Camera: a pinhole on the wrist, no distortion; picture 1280 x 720 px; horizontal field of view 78.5 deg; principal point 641.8 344.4 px. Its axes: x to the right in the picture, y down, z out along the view. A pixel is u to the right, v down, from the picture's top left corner.
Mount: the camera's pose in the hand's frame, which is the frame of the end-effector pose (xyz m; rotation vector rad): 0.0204 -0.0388 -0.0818 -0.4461 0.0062 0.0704
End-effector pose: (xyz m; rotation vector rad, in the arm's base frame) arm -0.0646 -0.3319 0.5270 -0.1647 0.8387 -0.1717
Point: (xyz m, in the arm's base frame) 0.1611 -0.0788 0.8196
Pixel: 444.5 386.9
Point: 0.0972 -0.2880 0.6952
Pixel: 521.3 144.5
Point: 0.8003 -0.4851 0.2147
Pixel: outside the picture
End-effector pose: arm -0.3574 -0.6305 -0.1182 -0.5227 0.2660 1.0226
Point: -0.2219 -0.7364 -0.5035
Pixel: behind the camera
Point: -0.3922 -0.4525 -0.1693
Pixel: 1159.1 660.1
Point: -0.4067 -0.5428 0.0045
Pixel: 532.1 267.2
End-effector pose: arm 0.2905 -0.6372 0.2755 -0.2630 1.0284 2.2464
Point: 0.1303 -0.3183 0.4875
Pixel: 923.9 168.1
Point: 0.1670 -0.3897 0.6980
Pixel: 665.8 337.3
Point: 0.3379 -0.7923 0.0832
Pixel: behind the camera
